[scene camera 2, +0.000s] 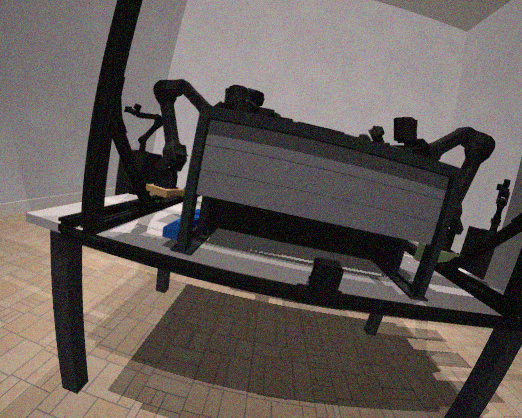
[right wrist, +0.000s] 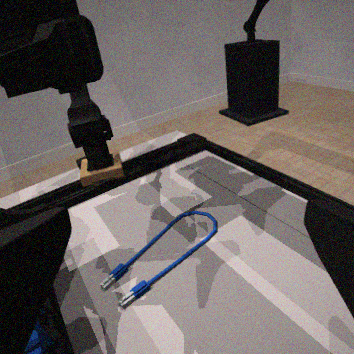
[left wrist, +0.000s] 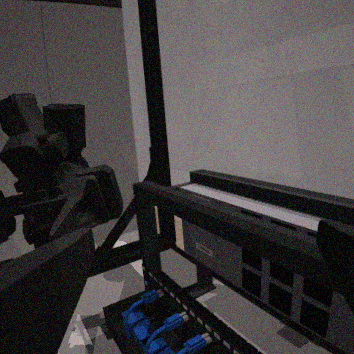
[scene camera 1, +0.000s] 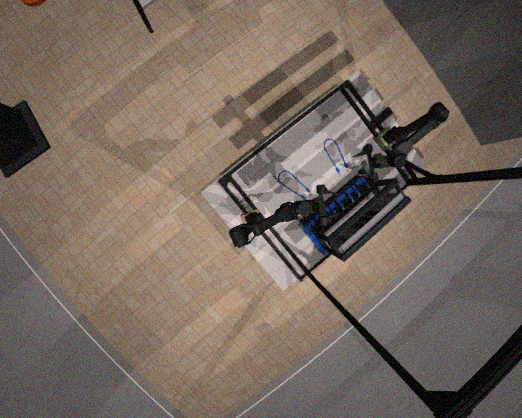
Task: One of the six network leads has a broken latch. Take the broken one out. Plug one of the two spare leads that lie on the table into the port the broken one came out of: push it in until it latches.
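Where they show: left gripper, fingertip midpoint: (scene camera 2: 283, 116) (left wrist: 205, 235) (scene camera 1: 339, 203); right gripper, fingertip midpoint: (right wrist: 188, 215) (left wrist: 6, 248) (scene camera 1: 353, 165); left arm's base, link origin: (scene camera 2: 165, 186) (right wrist: 99, 162) (scene camera 1: 252, 220); right arm's base, link origin: (scene camera 1: 388, 137).
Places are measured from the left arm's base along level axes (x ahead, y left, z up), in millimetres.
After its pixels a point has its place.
Note:
A black rack (scene camera 1: 371, 220) @[x 556, y -208, z 196 mm] (scene camera 2: 317, 187) @[x 545, y -259, z 119 mm] (left wrist: 225, 211) @[x 559, y -135, z 216 mm] stands on the table. Several blue network leads (scene camera 1: 346, 196) @[x 552, y -68, z 40 mm] (left wrist: 165, 326) @[x 604, y -60, z 42 mm] are plugged into its patch panel. I cannot tell which latch is broken. Two spare blue leads (scene camera 1: 292, 182) @[x 321, y 128, z -42 mm] (scene camera 1: 336, 153) @[x 632, y 183, z -42 mm] lie looped on the table top. One of them shows in the right wrist view (right wrist: 168, 253), with its plugs toward the camera. My left gripper (scene camera 1: 326, 207) (left wrist: 205, 235) @[x 392, y -50, z 277 mm] is open and empty, raised above the plugged leads at the rack's top rail. My right gripper (scene camera 1: 365, 153) (right wrist: 188, 215) @[x 549, y 86, z 220 mm] is open and empty above the table, near the spare leads.
The table (scene camera 1: 317, 137) @[x 535, y 306, z -45 mm] (right wrist: 267, 267) @[x 398, y 223, z -46 mm] has a black rim frame (right wrist: 246, 161) @[x 129, y 329, z -26 mm]. The left arm's base sits on a tan block (right wrist: 100, 172) @[x 49, y 0, z -3 mm] (scene camera 2: 164, 191) @[x 41, y -50, z -7 mm]. A blue bundle (scene camera 1: 313, 240) @[x 282, y -239, z -6 mm] (scene camera 2: 180, 226) lies at the rack's end. A black pedestal (right wrist: 251, 77) stands on the floor beyond.

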